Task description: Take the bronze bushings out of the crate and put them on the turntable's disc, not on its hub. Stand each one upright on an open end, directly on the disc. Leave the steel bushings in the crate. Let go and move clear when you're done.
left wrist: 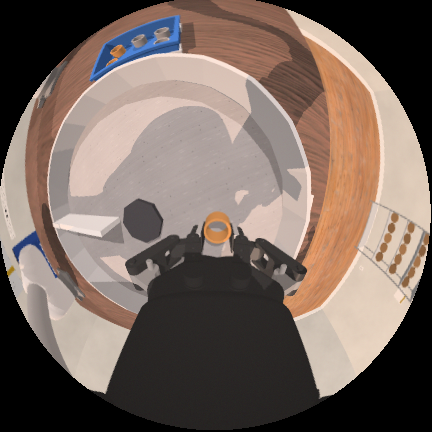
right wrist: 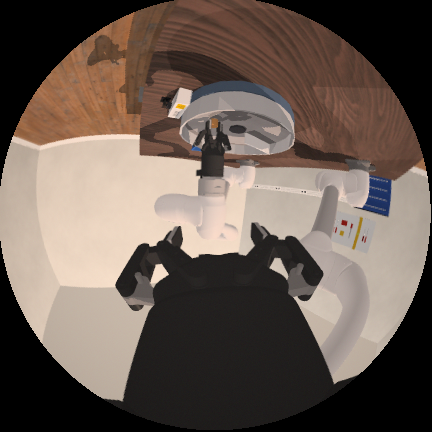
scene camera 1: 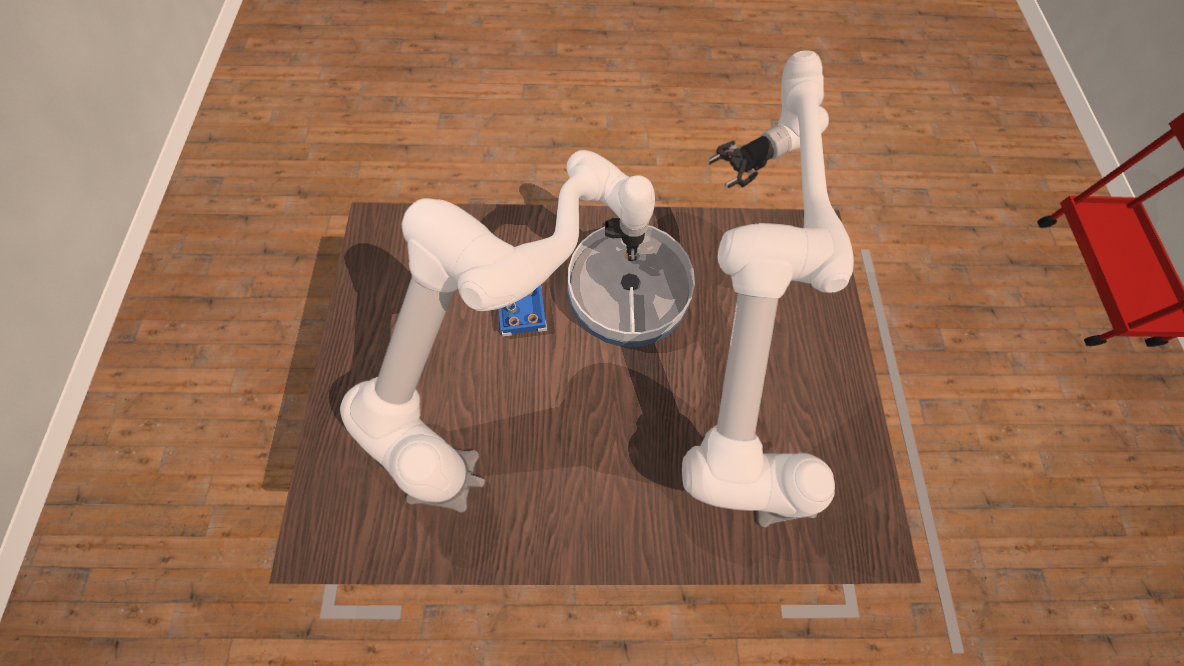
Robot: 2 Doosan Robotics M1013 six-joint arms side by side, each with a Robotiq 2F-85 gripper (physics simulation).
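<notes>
My left gripper (scene camera 1: 632, 256) (left wrist: 216, 228) (right wrist: 213, 120) is shut on a bronze bushing (left wrist: 217, 218), inside the turntable's wall. The bushing's open end shows in the left wrist view; whether its lower end touches the disc (scene camera 1: 597, 285) (left wrist: 175, 150) I cannot tell. The dark hub (scene camera 1: 630, 281) (left wrist: 143, 220) (right wrist: 237, 129) is beside it. The blue crate (scene camera 1: 523, 329) (left wrist: 145, 56) holds a bronze bushing (scene camera 1: 532, 318) (left wrist: 117, 50), another bronze bushing (scene camera 1: 514, 320) (left wrist: 112, 62) partly hidden by the crate wall, and steel bushings (left wrist: 138, 41) (left wrist: 162, 33). My right gripper (scene camera 1: 719, 171) is open and empty, beyond the table's far edge.
A high wall (scene camera 1: 573, 302) (left wrist: 272, 120) (right wrist: 285, 120) rings the disc. A white divider (scene camera 1: 632, 310) (left wrist: 87, 224) runs from near the hub toward it. A white box (right wrist: 180, 102) stands beside the turntable. A red cart (scene camera 1: 1121, 256) stands at the far right on the floor.
</notes>
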